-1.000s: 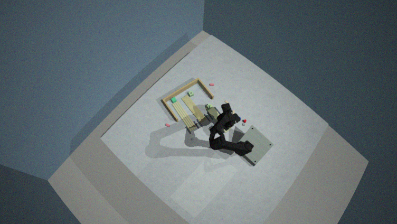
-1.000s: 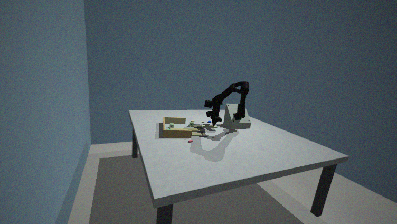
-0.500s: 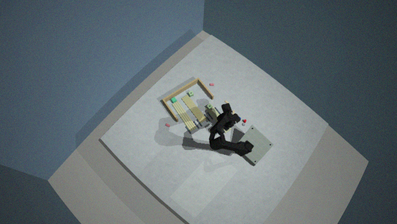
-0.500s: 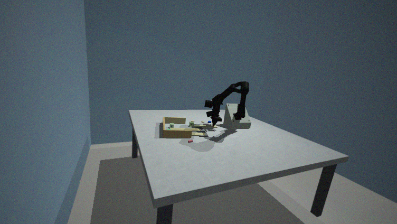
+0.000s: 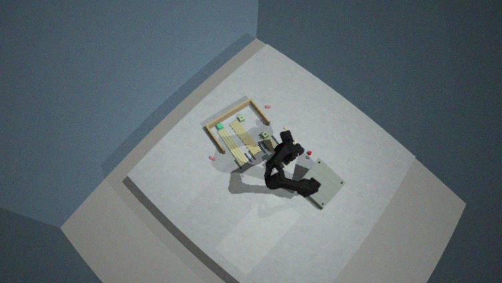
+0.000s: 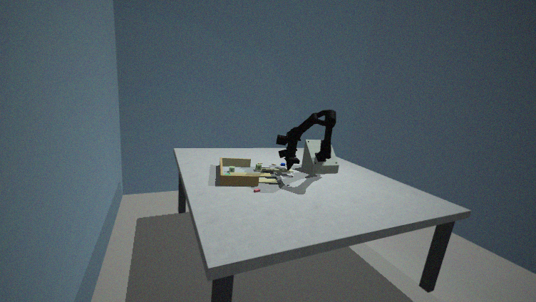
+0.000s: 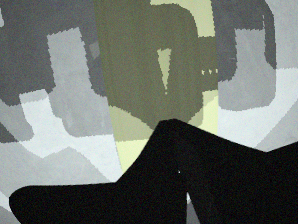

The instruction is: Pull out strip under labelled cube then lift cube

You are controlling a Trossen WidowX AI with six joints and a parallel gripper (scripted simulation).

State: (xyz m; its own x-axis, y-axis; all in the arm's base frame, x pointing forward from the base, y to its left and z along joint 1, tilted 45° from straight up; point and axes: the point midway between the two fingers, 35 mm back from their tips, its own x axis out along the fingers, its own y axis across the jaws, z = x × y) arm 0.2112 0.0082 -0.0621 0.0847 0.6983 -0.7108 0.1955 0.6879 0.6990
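Right now the blue piece is 30 mm behind my gripper tip and 120 mm to the right of it. The rest, counted from my gripper tip: red piece: 70 mm behind, 130 mm to the right, 10 mm above.
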